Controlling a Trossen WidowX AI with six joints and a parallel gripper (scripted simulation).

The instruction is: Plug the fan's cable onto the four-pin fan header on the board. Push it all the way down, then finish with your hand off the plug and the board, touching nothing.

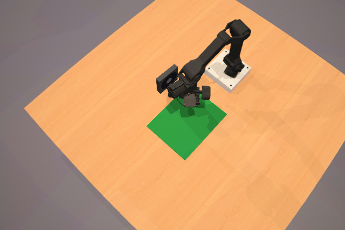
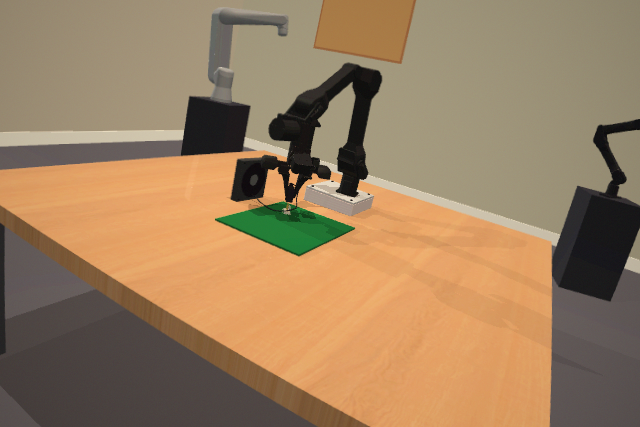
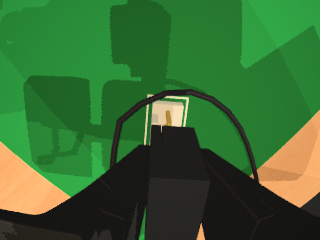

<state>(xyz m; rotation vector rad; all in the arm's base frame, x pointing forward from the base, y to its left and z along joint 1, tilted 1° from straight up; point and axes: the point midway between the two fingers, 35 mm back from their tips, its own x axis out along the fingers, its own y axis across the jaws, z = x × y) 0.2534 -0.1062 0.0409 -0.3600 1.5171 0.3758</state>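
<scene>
Now: gripper tip 50 mm above the white four-pin fan header and 10 mm past it. The rest, counted from my gripper tip: black fan (130 mm to the right, 40 mm behind, 10 mm above); then dark plug (10 mm behind, 10 mm above); then green board (70 mm ahead, 60 mm below, 40 mm to the left).
</scene>
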